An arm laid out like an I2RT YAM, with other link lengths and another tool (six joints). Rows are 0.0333 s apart.
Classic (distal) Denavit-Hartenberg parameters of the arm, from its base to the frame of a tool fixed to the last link. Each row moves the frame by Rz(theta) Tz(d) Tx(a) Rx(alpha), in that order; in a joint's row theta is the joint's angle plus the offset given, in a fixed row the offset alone. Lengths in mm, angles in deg.
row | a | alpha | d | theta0
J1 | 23.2 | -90 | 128.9 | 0
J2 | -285.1 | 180 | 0 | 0
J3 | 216.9 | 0 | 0 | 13.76
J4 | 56.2 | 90 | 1.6 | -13.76
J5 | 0 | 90 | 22.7 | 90
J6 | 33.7 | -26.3 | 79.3 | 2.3
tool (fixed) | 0 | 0 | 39.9 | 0
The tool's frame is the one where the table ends.
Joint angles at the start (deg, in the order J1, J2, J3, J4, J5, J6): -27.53 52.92 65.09 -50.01 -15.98 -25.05
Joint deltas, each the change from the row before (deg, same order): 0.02 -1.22 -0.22 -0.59 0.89 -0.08; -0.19 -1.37 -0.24 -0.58 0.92 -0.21; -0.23 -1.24 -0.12 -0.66 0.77 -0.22; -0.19 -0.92 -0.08 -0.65 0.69 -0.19; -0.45 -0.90 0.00 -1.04 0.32 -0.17; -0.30 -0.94 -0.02 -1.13 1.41 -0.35; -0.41 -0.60 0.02 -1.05 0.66 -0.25; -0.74 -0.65 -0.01 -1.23 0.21 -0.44; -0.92 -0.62 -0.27 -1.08 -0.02 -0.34
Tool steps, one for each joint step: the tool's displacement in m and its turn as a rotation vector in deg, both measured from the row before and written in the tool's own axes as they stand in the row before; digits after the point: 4 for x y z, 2 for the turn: -0.0007 0.0048 -0.0034 0.02 0.95 0.24; -0.0002 0.0054 -0.0038 0.10 1.19 0.32; -0.0002 0.0050 -0.0037 0.07 1.04 0.30; -0.0001 0.0043 -0.0027 -0.14 0.82 0.27; -0.0006 0.0051 -0.0025 -0.34 0.48 0.37; 0.0009 0.0064 -0.0027 -0.82 1.35 0.52; 0.0002 0.0049 -0.0015 -0.75 0.64 0.39; -0.0003 0.0054 -0.0013 -0.79 0.42 0.33; -0.0006 0.0056 0.0000 -0.86 0.19 0.48
